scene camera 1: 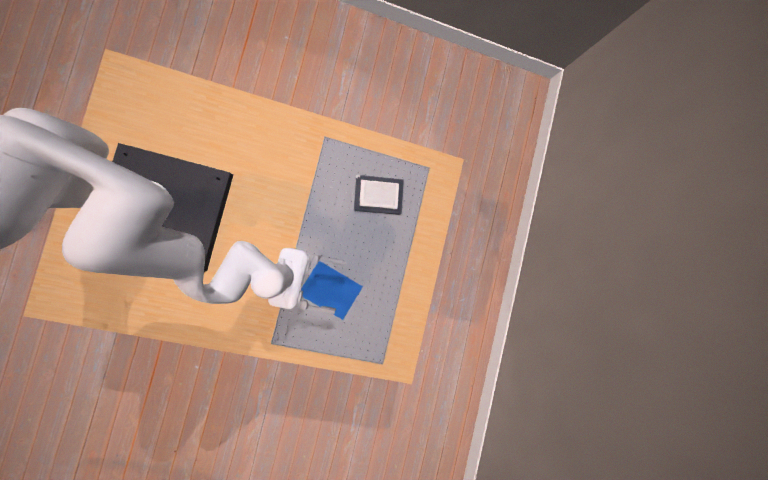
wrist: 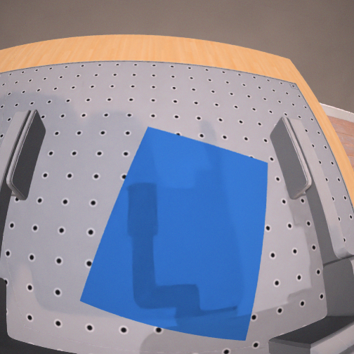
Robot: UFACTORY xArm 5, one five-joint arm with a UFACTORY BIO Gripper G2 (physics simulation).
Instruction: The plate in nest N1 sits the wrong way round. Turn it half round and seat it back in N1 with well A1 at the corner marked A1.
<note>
I see my gripper, a white well plate and a blue rectangle.
My gripper also shows in the wrist view.
</note>
